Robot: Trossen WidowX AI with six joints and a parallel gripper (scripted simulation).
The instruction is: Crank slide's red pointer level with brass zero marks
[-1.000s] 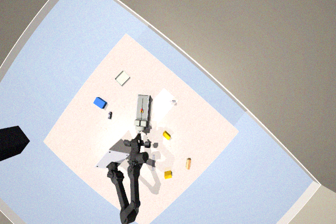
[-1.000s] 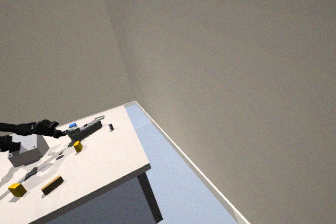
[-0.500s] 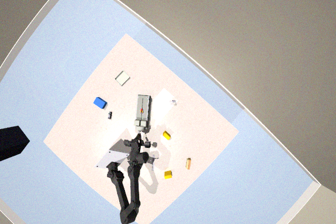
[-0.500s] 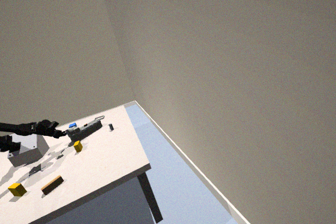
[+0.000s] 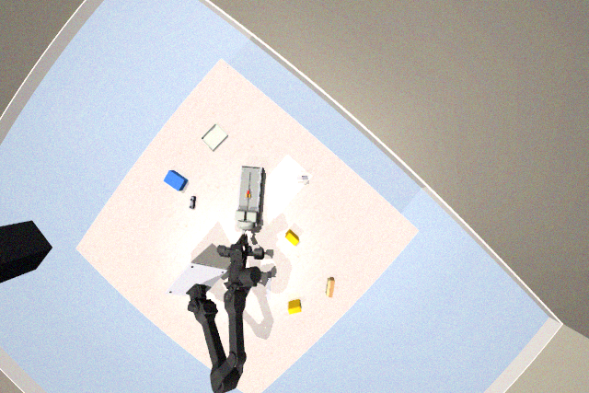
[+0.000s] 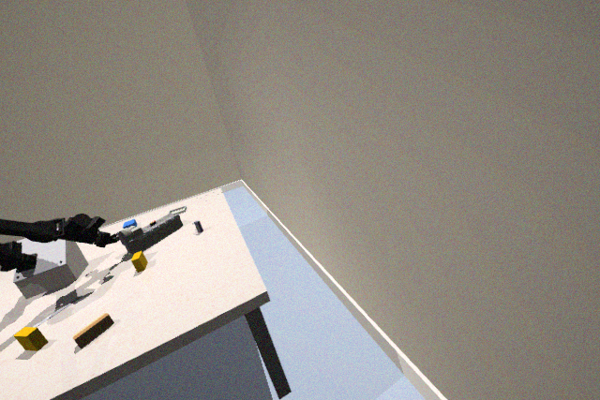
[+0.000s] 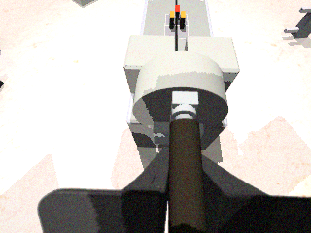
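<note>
Right now the crank is 20 mm above my gripper tip. Also, from my gripper tip: blue block 100 mm behind, 410 mm to the left, 70 mm below; then dark brown crank handle 10 mm behind, 10 mm to the right, 30 mm above; then red pointer 140 mm ahead, 120 mm to the left, 10 mm below.
</note>
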